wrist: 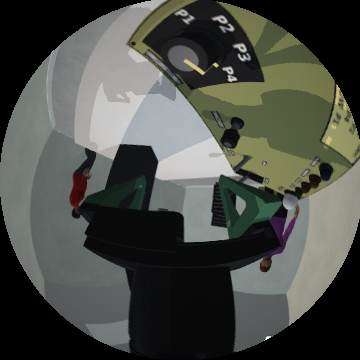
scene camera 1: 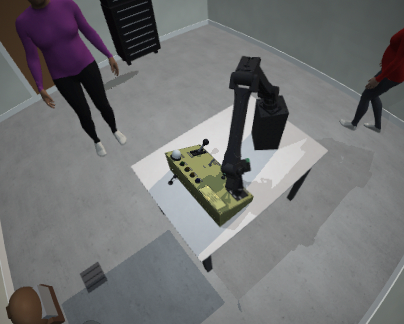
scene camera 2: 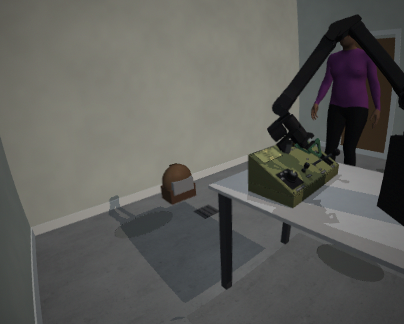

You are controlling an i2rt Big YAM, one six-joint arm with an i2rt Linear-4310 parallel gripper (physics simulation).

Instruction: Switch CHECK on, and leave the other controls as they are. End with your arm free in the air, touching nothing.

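Seen in the pictures: gripper, fingertip midpoint: (wrist: 181, 178) (scene camera 2: 315, 154); arm's base at its link origin: (scene camera 1: 270, 107).
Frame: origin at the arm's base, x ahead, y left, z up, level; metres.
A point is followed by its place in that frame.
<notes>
The olive control box (scene camera 1: 237, 210) @(x 0.454, y 0.342, z -0.281 m) (scene camera 2: 270, 185) @(x 0.454, y 0.344, z -0.250 m) (wrist: 295, 70) stands on the table. Its rotary knob (scene camera 2: 290, 175) @(x 0.395, y 0.285, z -0.202 m) (wrist: 183, 57) @(x 0.397, y 0.265, z -0.196 m) has its yellow mark near P4. A short black-capped switch (scene camera 1: 223, 176) @(x 0.426, y 0.149, z -0.209 m) (scene camera 2: 306, 166) @(x 0.406, y 0.156, z -0.196 m) (wrist: 232, 132) @(x 0.418, y 0.157, z -0.196 m) stands beside the knob plate, and a thin lever (wrist: 243, 162) @(x 0.437, y 0.032, z -0.209 m) stands farther along. I cannot read a CHECK label, so which control is CHECK and its state are unclear. My gripper (scene camera 2: 312, 150) @(x 0.356, y 0.169, z -0.126 m) (wrist: 181, 178) @(x 0.356, y 0.169, z -0.126 m) is open and empty, low by the box; whether it touches is unclear. In scene camera 1 the arm hides most of the fingers.
A black-ball lever (scene camera 1: 205, 142) @(x 0.404, y -0.088, z -0.162 m), white dome (scene camera 1: 176, 154) @(x 0.605, y -0.063, z -0.113 m) (wrist: 290, 201) @(x 0.592, y -0.056, z -0.127 m), a row of dark round lamps (scene camera 1: 187, 169) @(x 0.593, y 0.042, z -0.141 m) (wrist: 313, 180) @(x 0.576, y 0.090, z -0.146 m) and a yellow legend plate (scene camera 1: 213, 196) @(x 0.552, y 0.250, z -0.159 m) (scene camera 2: 268, 154) @(x 0.560, y 0.254, z -0.154 m) are on the box. Another black-ball lever (scene camera 1: 170, 182) @(x 0.694, y -0.037, z -0.310 m) projects from its side. The arm's base (scene camera 1: 270, 122) @(x 0.040, y 0.062, z -0.056 m) stands behind.
</notes>
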